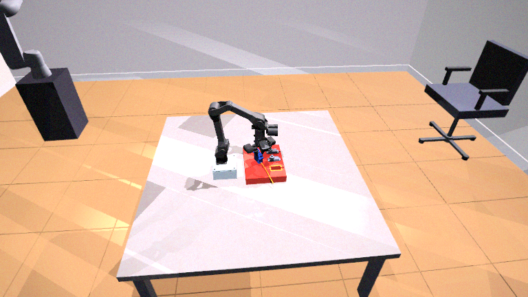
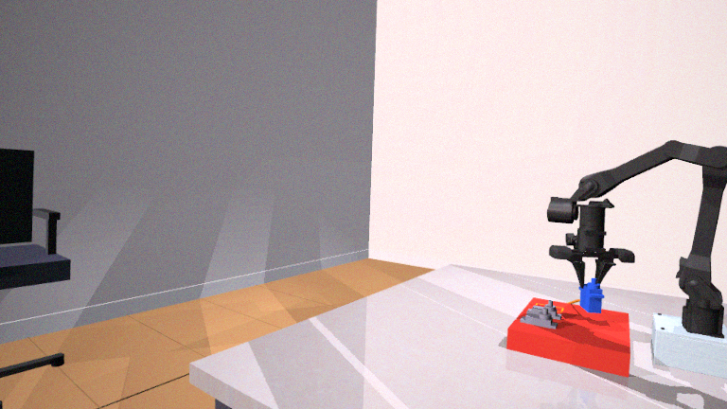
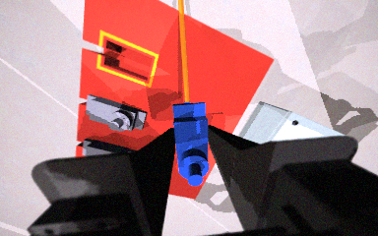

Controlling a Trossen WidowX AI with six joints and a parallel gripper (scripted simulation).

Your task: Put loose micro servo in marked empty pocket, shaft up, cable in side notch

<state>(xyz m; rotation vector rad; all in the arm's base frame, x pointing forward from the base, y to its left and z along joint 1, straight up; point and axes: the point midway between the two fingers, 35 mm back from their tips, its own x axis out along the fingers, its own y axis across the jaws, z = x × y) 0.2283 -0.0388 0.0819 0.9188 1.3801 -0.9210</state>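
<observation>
Now: the red deck 10 cm below my gripper tip, 4 cm to the left of it and 1 cm behind it.
</observation>
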